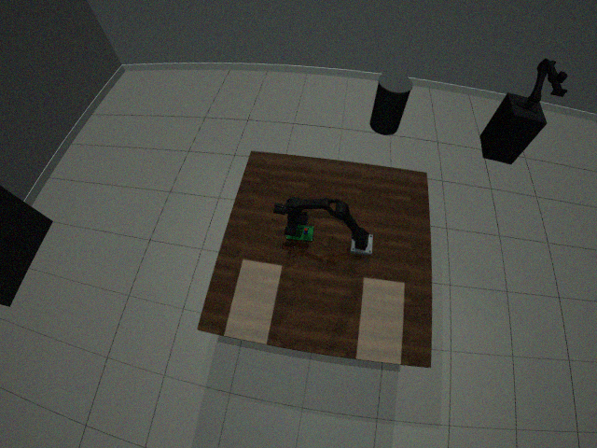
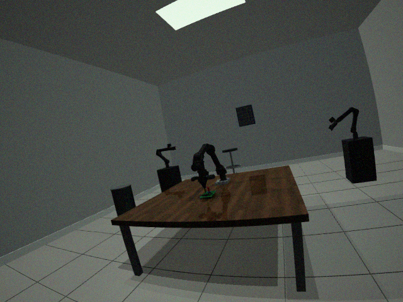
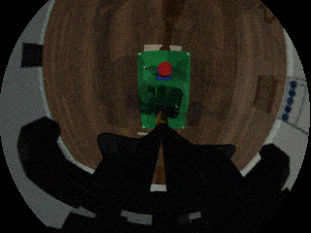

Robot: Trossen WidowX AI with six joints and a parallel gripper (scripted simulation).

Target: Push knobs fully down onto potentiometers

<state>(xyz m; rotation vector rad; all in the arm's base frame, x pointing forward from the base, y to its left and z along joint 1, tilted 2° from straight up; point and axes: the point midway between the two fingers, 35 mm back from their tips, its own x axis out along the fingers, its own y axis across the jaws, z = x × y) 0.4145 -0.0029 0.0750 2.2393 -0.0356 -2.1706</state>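
Now: the yellow knob 1 cm below my gripper tip. Also, from my gripper tip: red knob (7 cm behind, 1 cm to the right, 3 cm below).
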